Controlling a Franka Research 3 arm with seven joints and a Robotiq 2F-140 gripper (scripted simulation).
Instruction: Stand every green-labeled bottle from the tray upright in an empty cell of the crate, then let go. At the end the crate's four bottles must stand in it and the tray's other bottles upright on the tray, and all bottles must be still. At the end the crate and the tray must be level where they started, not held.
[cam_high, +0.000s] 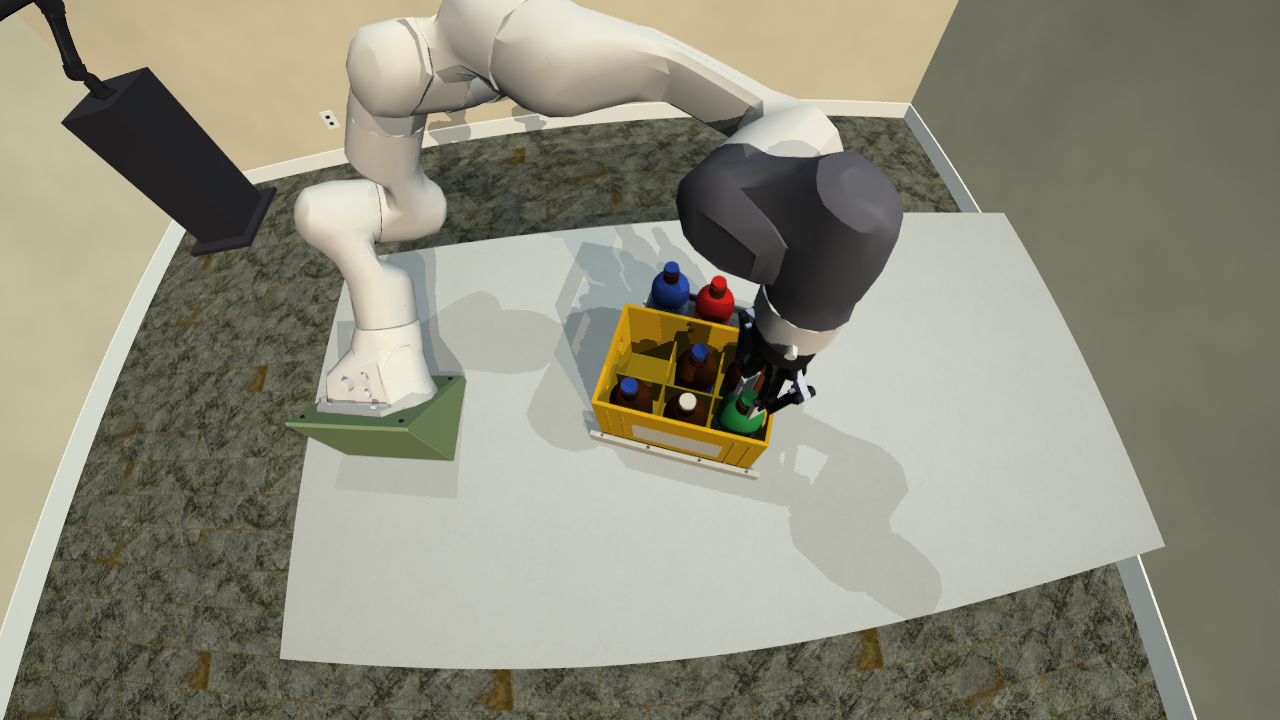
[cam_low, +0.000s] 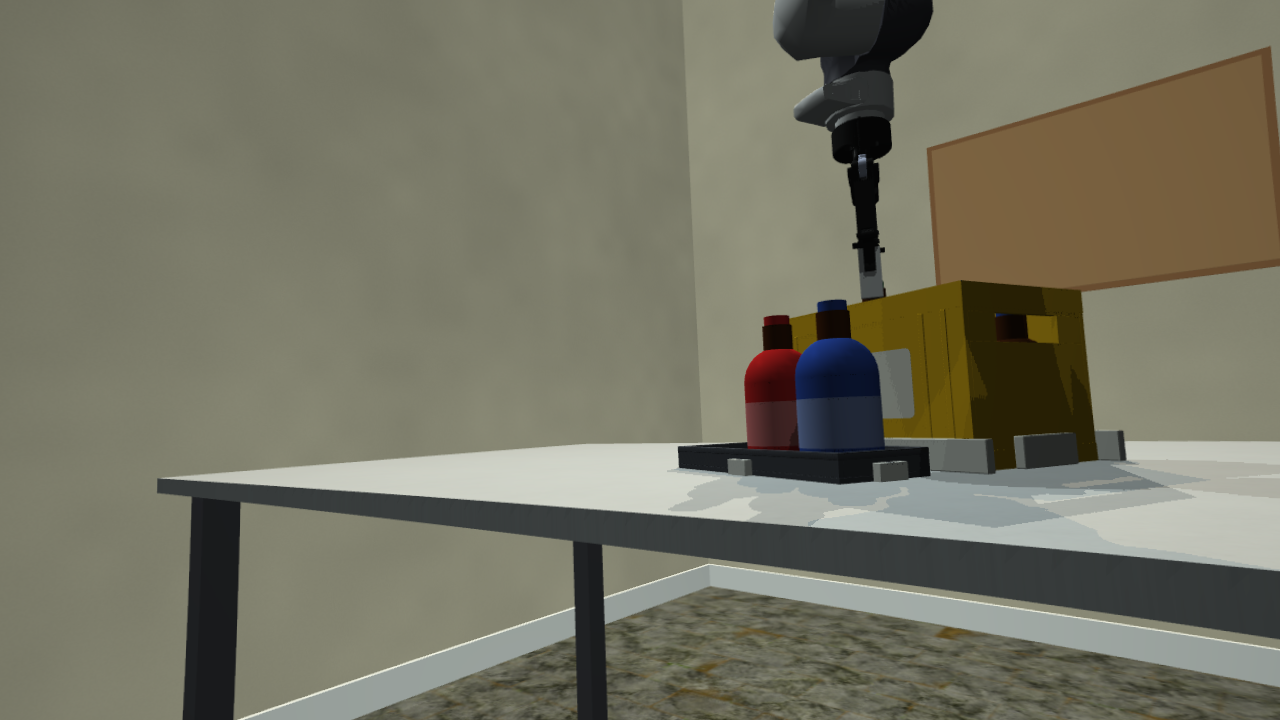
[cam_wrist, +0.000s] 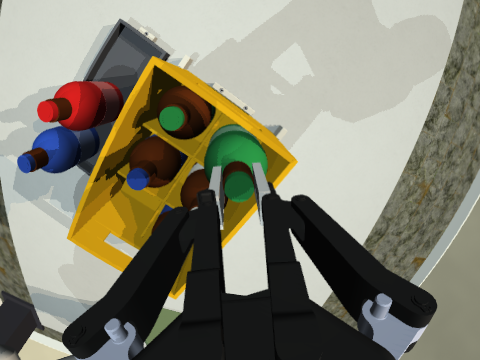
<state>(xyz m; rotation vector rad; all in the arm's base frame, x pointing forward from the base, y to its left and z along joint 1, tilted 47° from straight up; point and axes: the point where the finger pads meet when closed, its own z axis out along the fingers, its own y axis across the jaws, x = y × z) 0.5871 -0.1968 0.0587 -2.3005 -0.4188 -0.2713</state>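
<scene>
The green-labeled bottle lies 90 mm below my hand. From my hand the other things lie so: blue-labeled bottle 280 mm to the left, 150 mm below, 80 mm behind; then red bottle 250 mm to the left, 150 mm below; then dark tray 250 mm to the left, 220 mm below.
</scene>
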